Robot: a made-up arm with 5 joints.
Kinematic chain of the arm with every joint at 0, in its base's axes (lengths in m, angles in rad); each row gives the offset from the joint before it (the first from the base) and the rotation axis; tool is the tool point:
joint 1: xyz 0 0 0.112 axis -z
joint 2: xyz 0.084 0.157 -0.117 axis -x
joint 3: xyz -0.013 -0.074 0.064 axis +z
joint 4: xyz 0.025 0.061 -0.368 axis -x
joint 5: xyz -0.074 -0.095 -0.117 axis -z
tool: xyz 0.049 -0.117 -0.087
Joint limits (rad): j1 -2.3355..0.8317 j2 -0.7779..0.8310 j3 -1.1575..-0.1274 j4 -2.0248..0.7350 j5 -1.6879..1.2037
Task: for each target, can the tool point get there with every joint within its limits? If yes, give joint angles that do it. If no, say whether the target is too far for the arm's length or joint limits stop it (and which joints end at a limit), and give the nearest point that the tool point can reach.
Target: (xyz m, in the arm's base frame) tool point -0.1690 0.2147 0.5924
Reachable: no: joint limits stop it (at a limit: joint 1, joint 2, joint 3, joint 4) | nearest point 0.1708 0.2270 0.0079 | short by 0.676 m
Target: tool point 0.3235 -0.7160 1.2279
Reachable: no: too far | nearest point 0.1143 -0.2530 0.0149 | short by 1.315 m
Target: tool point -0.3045 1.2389 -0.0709
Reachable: no: too far | nearest point -0.1605 0.6528 -0.1776 | short by 0.613 m
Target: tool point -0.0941 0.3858 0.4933
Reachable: no: joint limits stop it (at a limit: joint 2, joint 3, joint 4, joint 5) | nearest point -0.1142 0.4680 -0.0561 | short by 0.556 m
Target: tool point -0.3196 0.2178 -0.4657
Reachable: yes | joints -1.8058 -0.2356 -0.9176 -1.1716 -1.1636
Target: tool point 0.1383 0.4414 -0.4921
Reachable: yes | joints -0.1143 -0.4746 -0.5171 -0.9574 -0.6089
